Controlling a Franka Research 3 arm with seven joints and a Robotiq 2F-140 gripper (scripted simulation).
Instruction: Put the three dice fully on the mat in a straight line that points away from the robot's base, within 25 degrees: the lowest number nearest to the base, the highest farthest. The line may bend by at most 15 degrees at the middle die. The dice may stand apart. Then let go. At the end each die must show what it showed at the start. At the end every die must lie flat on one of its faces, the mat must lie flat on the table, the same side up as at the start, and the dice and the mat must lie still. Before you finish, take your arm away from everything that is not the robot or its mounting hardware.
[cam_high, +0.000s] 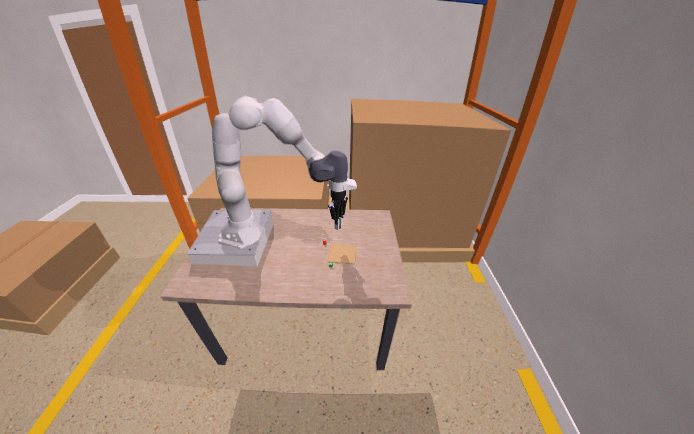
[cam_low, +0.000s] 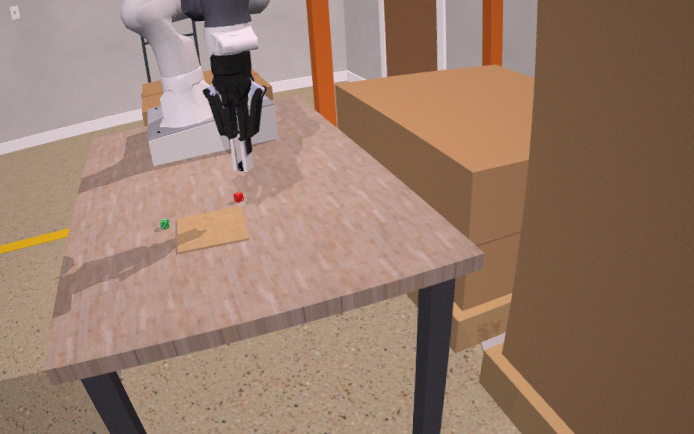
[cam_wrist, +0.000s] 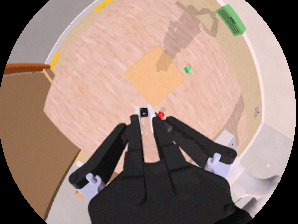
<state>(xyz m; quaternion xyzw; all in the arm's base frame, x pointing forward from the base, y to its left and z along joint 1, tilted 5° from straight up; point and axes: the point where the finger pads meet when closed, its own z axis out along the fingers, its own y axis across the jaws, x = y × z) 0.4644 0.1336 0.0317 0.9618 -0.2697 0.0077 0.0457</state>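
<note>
The tan mat is 4 cm ahead of my hand, 8 cm to the right of it and 13 cm below it. The rest, counted from my hand: green die (1 cm behind, 18 cm to the right, 13 cm below); then red die (7 cm behind, 2 cm to the right, 13 cm below); then black die (3 cm below).
</note>
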